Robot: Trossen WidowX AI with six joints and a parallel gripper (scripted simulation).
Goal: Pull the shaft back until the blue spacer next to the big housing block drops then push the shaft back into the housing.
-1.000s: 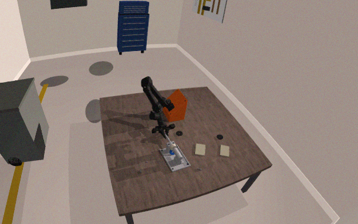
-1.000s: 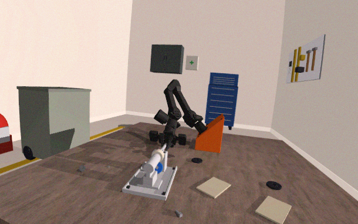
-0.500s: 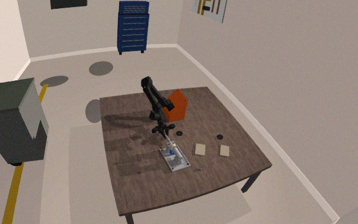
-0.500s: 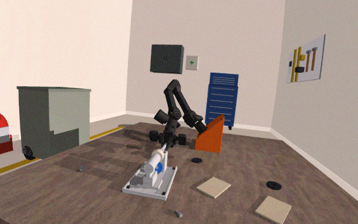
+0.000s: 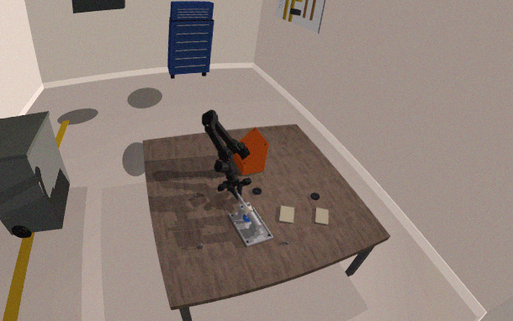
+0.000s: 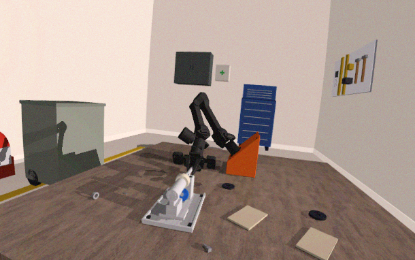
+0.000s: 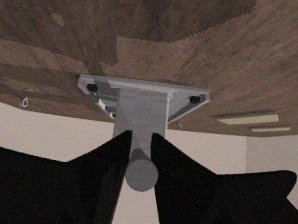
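My gripper tip is now 11 cm short of the blue spacer, 3 cm above it and 1 cm to the right of it. Round my gripper tip: grey fixture plate 16 cm ahead, 2 cm to the left, 1 cm below; then bolt 31 cm ahead, 16 cm to the left, 6 cm below.
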